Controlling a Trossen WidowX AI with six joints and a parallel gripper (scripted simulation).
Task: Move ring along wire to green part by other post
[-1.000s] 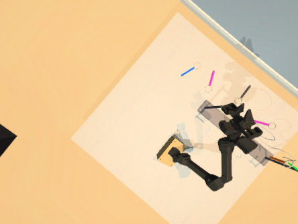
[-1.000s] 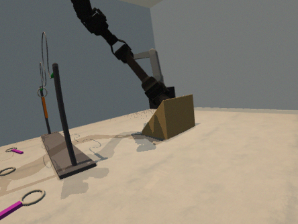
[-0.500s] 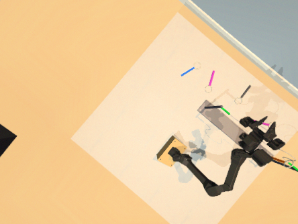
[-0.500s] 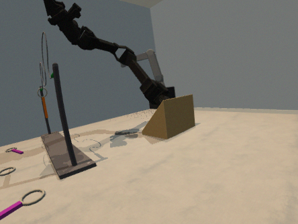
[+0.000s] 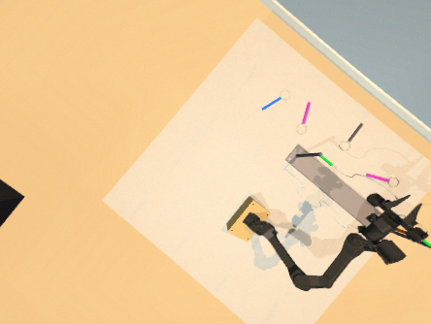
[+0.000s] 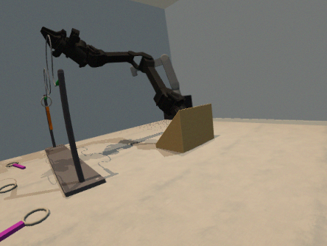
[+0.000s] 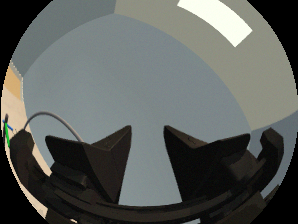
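Now: gripper tip 30 mm past the ring with orange handle, 290 mm to the left of it and 300 mm above it.
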